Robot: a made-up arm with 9 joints. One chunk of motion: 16 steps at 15 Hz.
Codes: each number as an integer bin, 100 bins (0 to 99) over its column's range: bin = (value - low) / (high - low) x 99, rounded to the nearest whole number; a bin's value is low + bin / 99 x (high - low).
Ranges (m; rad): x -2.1..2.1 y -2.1..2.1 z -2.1..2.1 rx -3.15..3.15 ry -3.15..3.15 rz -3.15..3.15
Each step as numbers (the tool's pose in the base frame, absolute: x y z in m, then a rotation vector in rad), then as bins.
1 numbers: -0.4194 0.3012 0.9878 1.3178 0.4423 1.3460
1 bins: 40 57 73 70 56 71
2 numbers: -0.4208 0.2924 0.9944 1.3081 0.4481 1.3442
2 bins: 40 56 73 70 57 71
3 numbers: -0.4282 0.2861 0.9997 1.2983 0.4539 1.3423
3 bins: 39 56 73 70 57 71
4 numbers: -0.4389 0.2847 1.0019 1.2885 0.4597 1.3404
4 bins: 39 56 73 70 57 71
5 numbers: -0.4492 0.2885 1.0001 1.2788 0.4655 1.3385
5 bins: 39 56 73 70 57 71
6 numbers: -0.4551 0.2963 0.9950 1.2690 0.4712 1.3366
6 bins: 39 56 73 69 57 71
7 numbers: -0.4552 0.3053 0.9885 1.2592 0.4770 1.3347
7 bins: 39 57 73 69 57 70
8 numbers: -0.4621 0.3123 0.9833 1.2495 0.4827 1.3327
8 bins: 39 57 73 69 57 70
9 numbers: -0.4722 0.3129 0.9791 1.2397 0.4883 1.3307
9 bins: 38 57 73 69 57 70
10 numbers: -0.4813 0.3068 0.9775 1.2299 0.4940 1.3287
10 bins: 38 57 73 69 57 70
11 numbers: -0.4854 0.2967 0.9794 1.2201 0.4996 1.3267
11 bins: 38 56 73 69 57 70
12 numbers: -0.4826 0.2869 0.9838 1.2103 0.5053 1.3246
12 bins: 38 56 73 69 57 70
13 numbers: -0.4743 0.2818 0.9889 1.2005 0.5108 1.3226
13 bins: 38 56 73 68 58 70
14 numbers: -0.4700 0.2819 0.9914 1.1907 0.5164 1.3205
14 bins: 38 56 73 68 58 70
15 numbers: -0.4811 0.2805 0.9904 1.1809 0.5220 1.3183
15 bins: 38 56 73 68 58 70
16 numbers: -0.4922 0.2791 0.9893 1.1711 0.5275 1.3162
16 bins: 38 56 73 68 58 70
